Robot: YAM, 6 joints.
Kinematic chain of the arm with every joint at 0, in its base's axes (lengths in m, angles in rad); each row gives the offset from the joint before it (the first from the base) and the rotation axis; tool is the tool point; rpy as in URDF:
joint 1: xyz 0 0 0.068 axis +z
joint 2: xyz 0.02 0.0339 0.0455 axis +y
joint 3: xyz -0.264 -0.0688 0 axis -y
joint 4: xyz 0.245 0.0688 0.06 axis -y
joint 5: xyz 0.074 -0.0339 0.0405 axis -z
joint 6: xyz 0.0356 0 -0.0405 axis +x
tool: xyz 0 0 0 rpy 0 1.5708 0
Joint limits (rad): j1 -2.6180..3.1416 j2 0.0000..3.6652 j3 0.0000..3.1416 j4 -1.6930..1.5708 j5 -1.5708..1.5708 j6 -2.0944..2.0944
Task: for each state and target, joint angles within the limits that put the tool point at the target. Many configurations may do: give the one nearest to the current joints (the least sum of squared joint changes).
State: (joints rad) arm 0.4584 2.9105 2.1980 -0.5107 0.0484 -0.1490
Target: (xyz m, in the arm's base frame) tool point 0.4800 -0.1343 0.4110
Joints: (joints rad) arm -0.2652 2.1825 2.4251 -0.5752 0.1074 -0.1490
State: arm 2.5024 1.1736 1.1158 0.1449 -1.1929 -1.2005
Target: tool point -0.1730 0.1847 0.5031
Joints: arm 2.1963 1.2578 1.4374 0.2301 -1.1238 -1.2005
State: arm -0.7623 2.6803 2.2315 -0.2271 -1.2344 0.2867
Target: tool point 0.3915 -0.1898 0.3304
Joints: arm -0.5314 1.9571 1.8133 -0.5444 -1.3508 0.2867
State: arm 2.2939 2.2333 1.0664 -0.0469 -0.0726 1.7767
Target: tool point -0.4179 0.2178 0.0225
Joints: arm 2.6541 2.4422 1.4387 0.0912 -0.0931 1.7767
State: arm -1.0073 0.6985 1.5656 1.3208 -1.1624 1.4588
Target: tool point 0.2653 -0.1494 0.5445
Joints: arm -0.6150 1.6067 1.7007 1.0825 -1.0585 1.4588
